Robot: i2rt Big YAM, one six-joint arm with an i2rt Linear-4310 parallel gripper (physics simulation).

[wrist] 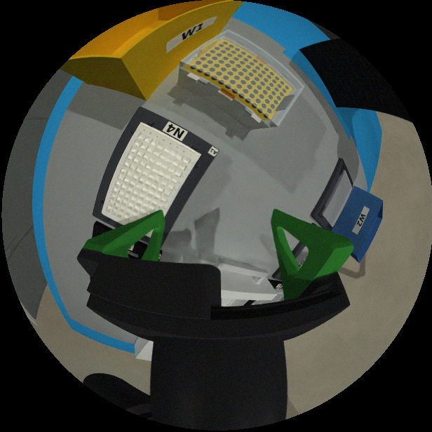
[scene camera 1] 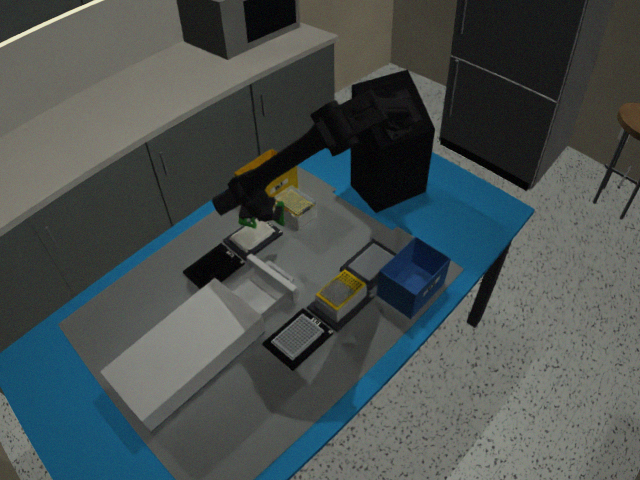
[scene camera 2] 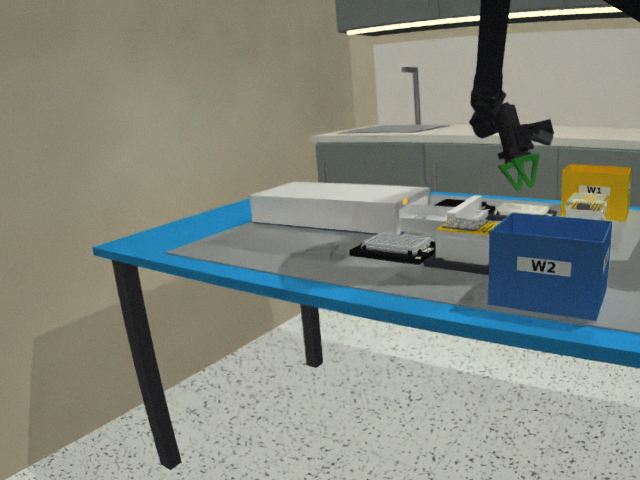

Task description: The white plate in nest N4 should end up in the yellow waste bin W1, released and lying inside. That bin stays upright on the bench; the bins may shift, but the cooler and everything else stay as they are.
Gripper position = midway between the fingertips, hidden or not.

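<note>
Things visible: a nest N4 (wrist: 141,114); a black plate (scene camera 1: 218,261); a white plate (scene camera 1: 247,238), (wrist: 153,167); a yellow bin W1 (scene camera 1: 289,178); a blue bin W2 (scene camera 1: 416,273). A white cooler appears at (scene camera 1: 155,376), (scene camera 2: 356,208) and (wrist: 143,347), a yellow-topped box at (scene camera 2: 461,240) and (scene camera 1: 345,291). The gripper is visible at (scene camera 2: 524,188).
</note>
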